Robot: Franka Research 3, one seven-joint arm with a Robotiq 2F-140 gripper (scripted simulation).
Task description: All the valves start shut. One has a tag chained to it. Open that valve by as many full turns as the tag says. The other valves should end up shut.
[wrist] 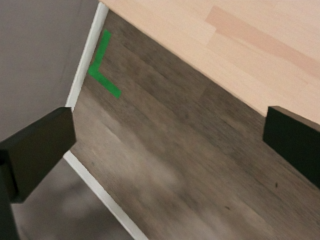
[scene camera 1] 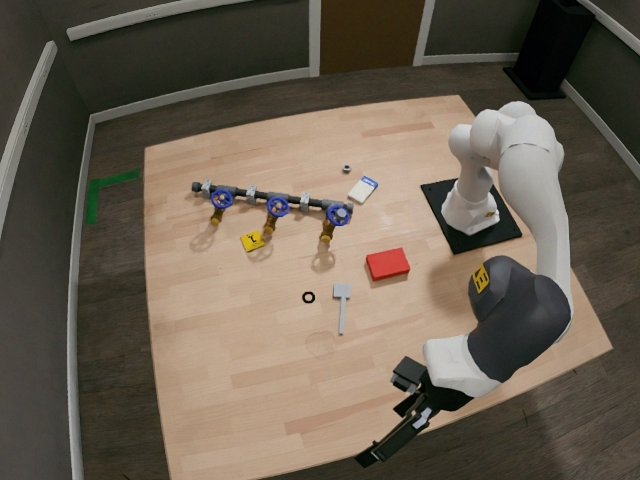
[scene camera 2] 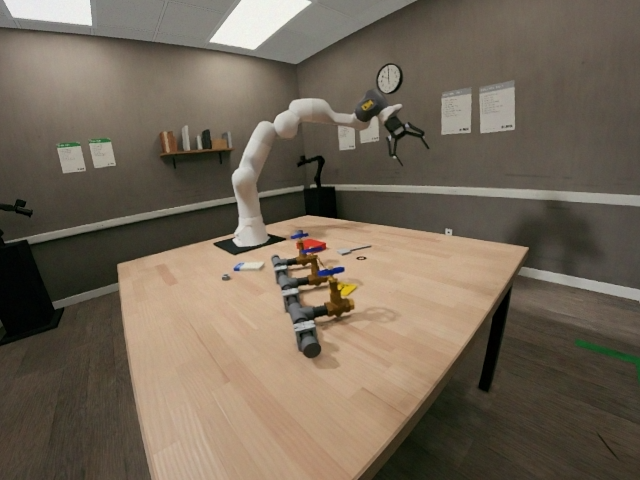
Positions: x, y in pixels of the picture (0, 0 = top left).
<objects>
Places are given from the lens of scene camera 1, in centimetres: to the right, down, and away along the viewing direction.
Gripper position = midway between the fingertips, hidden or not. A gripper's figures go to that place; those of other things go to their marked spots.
my gripper [scene camera 1: 380, 435]: 11, 35, 66
red block [scene camera 1: 390, 263]: 22, 7, 125
</objects>
